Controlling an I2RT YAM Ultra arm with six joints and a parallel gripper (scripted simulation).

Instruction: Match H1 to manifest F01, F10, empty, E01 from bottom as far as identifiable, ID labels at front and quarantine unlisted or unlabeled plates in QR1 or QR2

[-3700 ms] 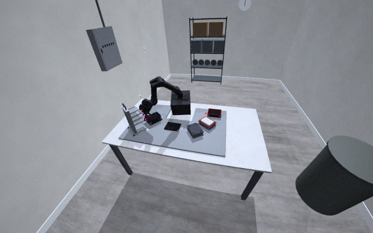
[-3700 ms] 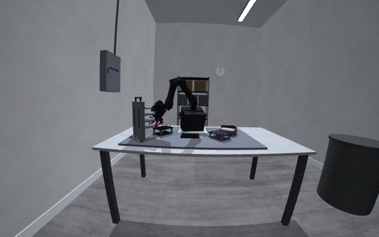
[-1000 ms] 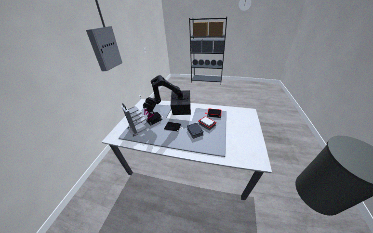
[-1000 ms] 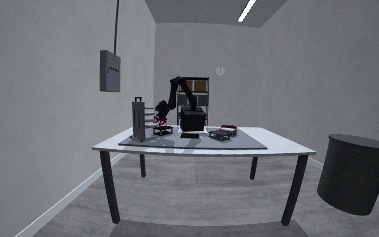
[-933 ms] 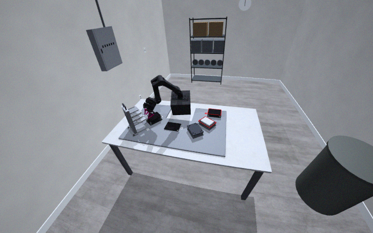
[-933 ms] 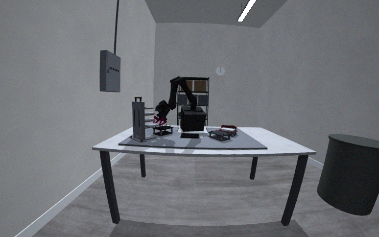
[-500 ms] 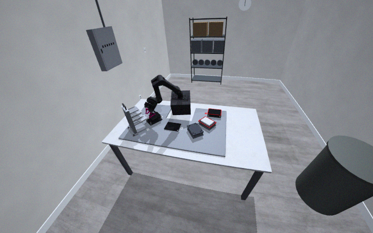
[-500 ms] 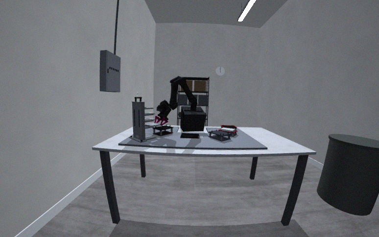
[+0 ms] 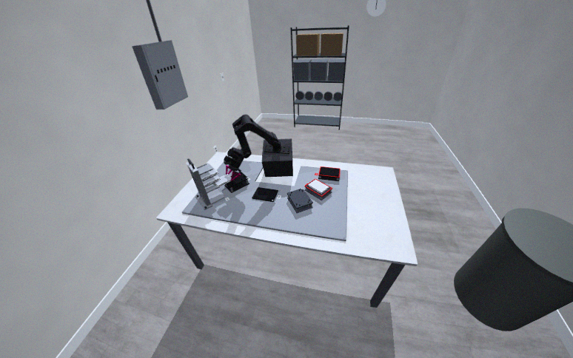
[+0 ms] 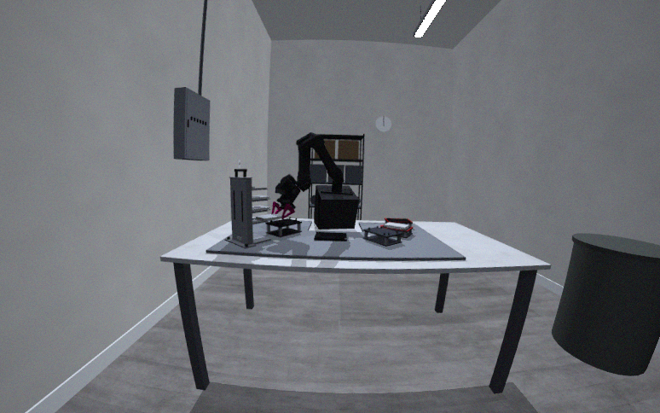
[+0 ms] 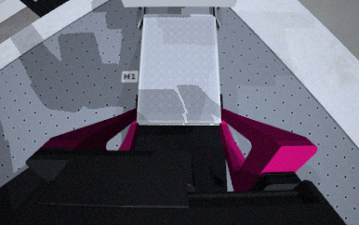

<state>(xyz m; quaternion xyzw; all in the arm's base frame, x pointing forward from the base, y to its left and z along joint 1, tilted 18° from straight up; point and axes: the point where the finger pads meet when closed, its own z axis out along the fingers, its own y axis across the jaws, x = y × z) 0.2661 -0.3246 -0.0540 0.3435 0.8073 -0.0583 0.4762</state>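
Right now my hand is 30 mm past the black regrip nest, 30 mm to the right of it and 40 mm above it. Also, from my hand: H1 tag: 130 mm ahead, 20 mm to the left, 100 mm below.
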